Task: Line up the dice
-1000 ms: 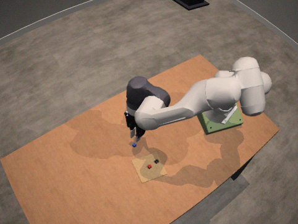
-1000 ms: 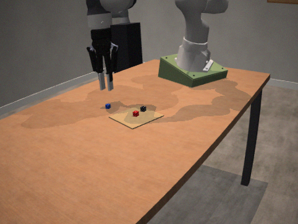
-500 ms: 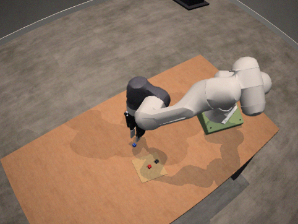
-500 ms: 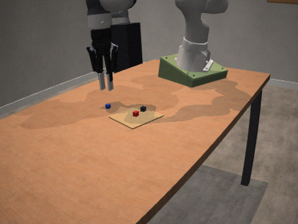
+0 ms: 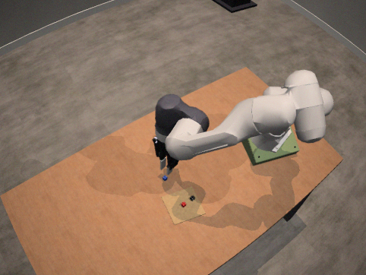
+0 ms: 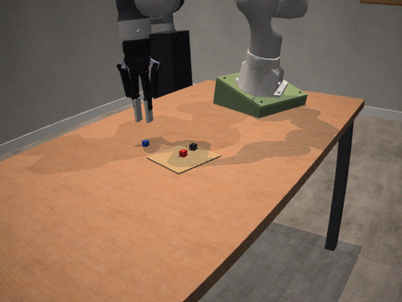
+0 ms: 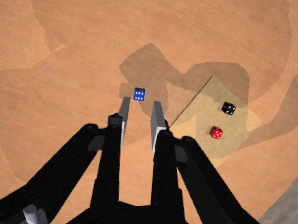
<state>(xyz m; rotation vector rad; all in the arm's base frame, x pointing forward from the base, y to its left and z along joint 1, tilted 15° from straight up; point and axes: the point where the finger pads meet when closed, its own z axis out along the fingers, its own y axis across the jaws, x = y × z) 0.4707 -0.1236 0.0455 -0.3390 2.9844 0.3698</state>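
The blue die is 10 cm below my hand. Also, from my hand: red die (1 cm ahead, 15 cm to the left, 9 cm below); tan mat (1 cm ahead, 15 cm to the left, 10 cm below); black die (3 cm behind, 14 cm to the left, 9 cm below).
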